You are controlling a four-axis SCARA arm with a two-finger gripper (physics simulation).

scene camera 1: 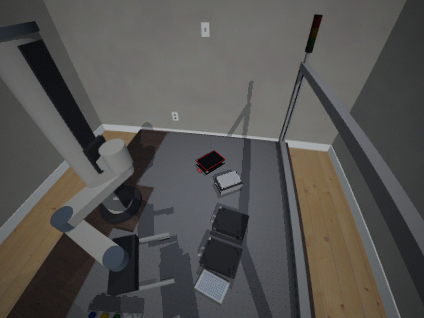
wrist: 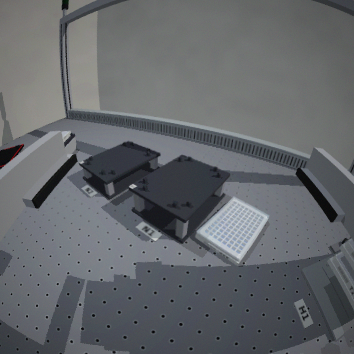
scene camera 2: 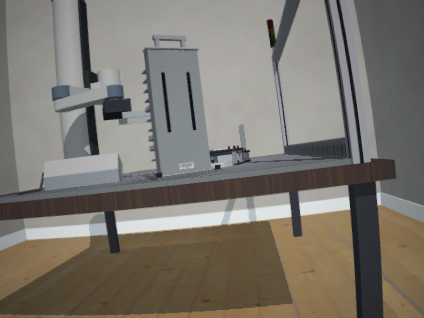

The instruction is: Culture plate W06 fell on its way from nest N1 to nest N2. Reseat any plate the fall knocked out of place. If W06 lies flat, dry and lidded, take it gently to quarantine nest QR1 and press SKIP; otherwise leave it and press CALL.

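Frame: origin at the arm's base, x ahead, y left, z up, level; millimetres.
Seen in the pictures: gripper, fingertip midpoint: [scene camera 1: 171, 255] [wrist: 191, 148]; arm's base, origin of the base link: [scene camera 1: 121, 204].
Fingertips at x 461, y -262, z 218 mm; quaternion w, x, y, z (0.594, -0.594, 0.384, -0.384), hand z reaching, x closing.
Offsets run from my fingertips to a thing's top centre. "*": to the spot under its first point.
A pale multi-well plate {dx +153, dy -44, dz -189 mm} [scene camera 1: 212, 286] [wrist: 233, 229], taken as W06, lies flat and upright on the mat beside nest N1 {dx +174, dy +72, dz -138 mm} [scene camera 1: 220, 256] [wrist: 180, 185]. Its clear rim looks like a lid; its label is unreadable and no liquid shows around it. Nest N2 {dx +198, dy +250, dz -149 mm} [scene camera 1: 229, 222] [wrist: 121, 161] stands beyond N1. Both nests have dark top decks on short posts; no plate shows on top. A red-edged black nest {dx +15, dy +667, dz -159 mm} [scene camera 1: 210, 160] [wrist: 9, 156], probably QR1, stands at the back. My gripper [scene camera 1: 171, 258] [wrist: 191, 148] is open and empty, raised to the side of the nests; its fingers are partly hidden in scene camera 2.
A grey plate tower [scene camera 2: 177, 110] stands near the table edge, close to the fingers. A small device with a light top {dx +156, dy +501, dz -136 mm} [scene camera 1: 228, 181] stands between N2 and the red-edged nest. Coloured buttons {* dx -223, dy -242, dz -135 mm} [scene camera 1: 104, 316] show at the bottom. A signal tower [scene camera 1: 313, 34] [scene camera 2: 271, 33] tops the frame post.
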